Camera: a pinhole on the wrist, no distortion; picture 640 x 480 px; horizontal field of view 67.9 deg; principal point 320.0 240.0 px. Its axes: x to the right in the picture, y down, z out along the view. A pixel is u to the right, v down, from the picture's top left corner.
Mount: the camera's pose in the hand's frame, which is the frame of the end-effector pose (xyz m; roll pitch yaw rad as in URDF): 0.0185 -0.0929 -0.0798 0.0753 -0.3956 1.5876
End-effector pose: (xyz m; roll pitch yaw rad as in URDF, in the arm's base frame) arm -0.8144 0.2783 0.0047 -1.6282 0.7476 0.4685
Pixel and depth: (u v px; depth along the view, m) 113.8 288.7 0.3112
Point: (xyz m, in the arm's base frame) -0.6852 0.5408 0.2359
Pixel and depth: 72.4 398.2 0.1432
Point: -0.7110 0.3744 0.1747
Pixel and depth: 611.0 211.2 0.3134
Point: -0.8914 0.5562 -0.0223
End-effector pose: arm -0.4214 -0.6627 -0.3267 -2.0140 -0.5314 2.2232
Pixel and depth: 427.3 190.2 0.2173
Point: -0.5768 -0.7555 -0.2469
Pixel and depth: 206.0 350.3 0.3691
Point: -0.6199 -0.9736 -0.1812
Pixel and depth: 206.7 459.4 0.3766
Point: -0.5854 -1.0431 -0.2237
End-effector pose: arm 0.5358 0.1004 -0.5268 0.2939 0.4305 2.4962
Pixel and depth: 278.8 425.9 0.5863
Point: 0.8389 0.4866 -0.1615
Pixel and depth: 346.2 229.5 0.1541
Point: 0.5982 0.2494 -0.5225
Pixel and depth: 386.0 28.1 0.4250
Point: 0.4437 0.5168 -0.3990
